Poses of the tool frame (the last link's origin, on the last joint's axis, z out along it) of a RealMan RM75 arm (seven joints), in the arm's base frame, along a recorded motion.
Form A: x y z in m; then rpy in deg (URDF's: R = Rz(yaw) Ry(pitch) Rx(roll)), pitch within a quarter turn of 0, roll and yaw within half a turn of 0.
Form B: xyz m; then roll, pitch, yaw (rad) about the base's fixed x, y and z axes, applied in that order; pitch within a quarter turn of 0, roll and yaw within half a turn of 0. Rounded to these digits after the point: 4 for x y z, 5 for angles.
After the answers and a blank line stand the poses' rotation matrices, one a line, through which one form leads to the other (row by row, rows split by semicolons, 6 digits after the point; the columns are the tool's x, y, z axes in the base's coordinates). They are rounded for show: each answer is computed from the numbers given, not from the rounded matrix.
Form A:
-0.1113 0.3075 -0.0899 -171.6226 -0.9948 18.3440
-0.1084 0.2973 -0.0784 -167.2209 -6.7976 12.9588
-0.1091 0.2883 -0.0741 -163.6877 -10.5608 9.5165
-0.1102 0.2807 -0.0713 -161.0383 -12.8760 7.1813
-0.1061 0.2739 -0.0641 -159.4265 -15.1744 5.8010
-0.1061 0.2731 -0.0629 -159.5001 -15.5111 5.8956
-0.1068 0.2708 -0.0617 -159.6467 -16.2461 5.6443
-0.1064 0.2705 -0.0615 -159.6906 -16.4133 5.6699
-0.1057 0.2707 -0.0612 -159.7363 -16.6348 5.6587
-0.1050 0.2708 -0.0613 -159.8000 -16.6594 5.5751
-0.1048 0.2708 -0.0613 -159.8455 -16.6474 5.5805
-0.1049 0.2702 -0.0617 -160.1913 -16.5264 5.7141
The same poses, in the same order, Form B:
-0.1113 0.3075 -0.0899 -2.99538 -0.01736 0.32016
-0.1084 0.2973 -0.0784 -2.91856 -0.11864 0.22617
-0.1091 0.2883 -0.0741 -2.85689 -0.18432 0.16609
-0.1102 0.2807 -0.0713 -2.81065 -0.22473 0.12534
-0.1061 0.2739 -0.0641 -2.78252 -0.26484 0.10125
-0.1061 0.2731 -0.0629 -2.78380 -0.27072 0.10290
-0.1068 0.2708 -0.0617 -2.78636 -0.28355 0.09851
-0.1064 0.2705 -0.0615 -2.78713 -0.28647 0.09896
-0.1057 0.2707 -0.0612 -2.78792 -0.29033 0.09876
-0.1050 0.2708 -0.0613 -2.78904 -0.29076 0.09730
-0.1048 0.2708 -0.0613 -2.78983 -0.29055 0.09740
-0.1049 0.2702 -0.0617 -2.79587 -0.28844 0.09973

0.949041 0.313764 -0.029549; 0.314674 -0.938260 0.143695; 0.017362 -0.145671 -0.989181
0.967681 0.244210 0.062888; 0.222674 -0.944521 0.241445; 0.118362 -0.219638 -0.968375
0.969532 0.209446 0.127043; 0.162531 -0.938026 0.306089; 0.183279 -0.276115 -0.943488
0.967207 0.190067 0.168476; 0.121866 -0.929265 0.348733; 0.222842 -0.316765 -0.921955
0.960191 0.186140 0.208290; 0.097550 -0.922131 0.374379; 0.261758 -0.339156 -0.903579
0.958482 0.189370 0.213193; 0.098975 -0.922099 0.374083; 0.267425 -0.337451 -0.902558
0.955414 0.189044 0.226817; 0.094425 -0.923450 0.371919; 0.279764 -0.333920 -0.900128
0.954555 0.190250 0.229410; 0.094771 -0.923554 0.371572; 0.282564 -0.332945 -0.899614
0.953480 0.191164 0.233094; 0.094476 -0.923761 0.371134; 0.286270 -0.331847 -0.898848
0.953494 0.189697 0.234230; 0.093073 -0.924437 0.369803; 0.286682 -0.330805 -0.899101
0.953545 0.189530 0.234159; 0.093168 -0.924719 0.369073; 0.286481 -0.330111 -0.899419
0.953925 0.189591 0.232555; 0.095451 -0.926557 0.363843; 0.284457 -0.324881 -0.901963

